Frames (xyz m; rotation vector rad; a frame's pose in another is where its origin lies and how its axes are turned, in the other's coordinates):
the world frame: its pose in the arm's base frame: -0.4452 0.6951 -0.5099 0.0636 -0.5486 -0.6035
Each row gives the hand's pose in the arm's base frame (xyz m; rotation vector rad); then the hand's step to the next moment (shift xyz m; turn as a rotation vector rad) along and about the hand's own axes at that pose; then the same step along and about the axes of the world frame.
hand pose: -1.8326 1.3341 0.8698 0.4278 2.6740 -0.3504
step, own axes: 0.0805 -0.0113 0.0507 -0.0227 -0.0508 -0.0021
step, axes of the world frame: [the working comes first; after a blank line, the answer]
step, axes of the arm's base frame: -0.0560 -0.0063 -0.0775 0.0015 -0.0517 0.0207

-0.0714 -0.0509 -0.0385 0.0394 -0.0375 0.0118
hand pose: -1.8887 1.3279 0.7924 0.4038 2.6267 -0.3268
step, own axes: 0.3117 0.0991 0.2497 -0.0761 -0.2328 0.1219
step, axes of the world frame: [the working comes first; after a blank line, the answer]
step, axes of the arm's base frame: -0.1312 0.0889 -0.3798 0.0361 -0.2692 -0.0324

-0.3182 -0.0761 -0.2495 0.1589 -0.2105 -0.0729
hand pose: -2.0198 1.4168 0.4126 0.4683 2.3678 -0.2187
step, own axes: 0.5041 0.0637 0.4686 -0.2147 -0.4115 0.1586
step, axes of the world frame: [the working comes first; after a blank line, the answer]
step, axes of the arm's base frame: -0.0349 0.0635 -0.6874 0.0841 -0.4817 0.0387

-0.3831 -0.1123 -0.5642 0.3432 -0.3457 -0.0577
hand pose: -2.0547 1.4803 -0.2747 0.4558 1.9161 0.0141
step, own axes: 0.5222 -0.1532 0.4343 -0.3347 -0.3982 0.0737
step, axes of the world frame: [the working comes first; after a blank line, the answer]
step, axes of the arm's base frame: 0.1795 -0.0636 -0.6697 0.0495 -0.4904 0.1819

-0.1573 -0.1016 -0.6706 0.3918 -0.3404 0.0816
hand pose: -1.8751 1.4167 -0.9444 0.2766 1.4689 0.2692
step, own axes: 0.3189 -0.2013 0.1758 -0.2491 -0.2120 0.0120
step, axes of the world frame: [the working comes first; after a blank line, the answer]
step, axes of the arm's base frame: 0.2038 -0.0827 -0.3532 -0.0067 -0.2849 0.1609

0.0191 -0.0372 -0.4140 0.2294 -0.2045 0.1127
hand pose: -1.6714 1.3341 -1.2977 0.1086 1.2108 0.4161
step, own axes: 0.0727 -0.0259 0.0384 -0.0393 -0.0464 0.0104
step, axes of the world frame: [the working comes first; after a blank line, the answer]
step, axes of the arm's base frame: 0.0629 0.0082 -0.0584 0.0101 -0.0557 0.0245

0.0111 0.0272 -0.0811 0.0494 -0.0355 0.0103
